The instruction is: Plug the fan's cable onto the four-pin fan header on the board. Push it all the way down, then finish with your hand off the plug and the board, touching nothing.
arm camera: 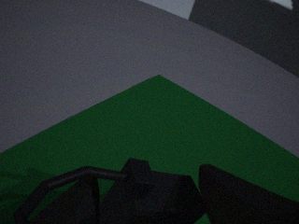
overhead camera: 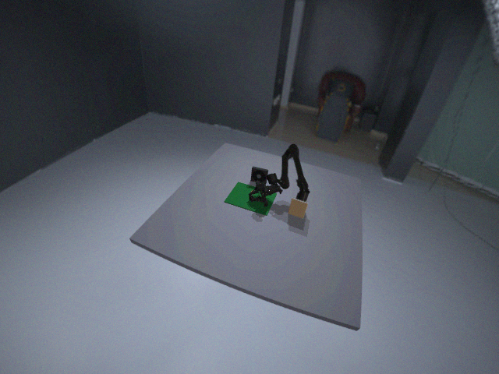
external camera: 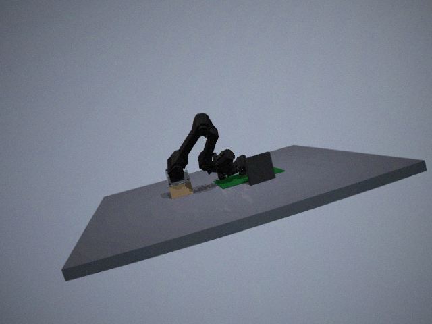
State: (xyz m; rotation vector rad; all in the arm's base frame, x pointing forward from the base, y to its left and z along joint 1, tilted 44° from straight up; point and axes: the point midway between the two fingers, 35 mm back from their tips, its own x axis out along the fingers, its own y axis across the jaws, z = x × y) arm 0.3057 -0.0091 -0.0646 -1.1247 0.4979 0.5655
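Now: gripper tip 40 mm to the left of the green board and 50 mm above it. Round my gripper tip: dark square fan (20 mm ahead, 230 mm to the right, 20 mm above); then fan plug (10 mm behind, 10 mm to the right, 10 mm below).
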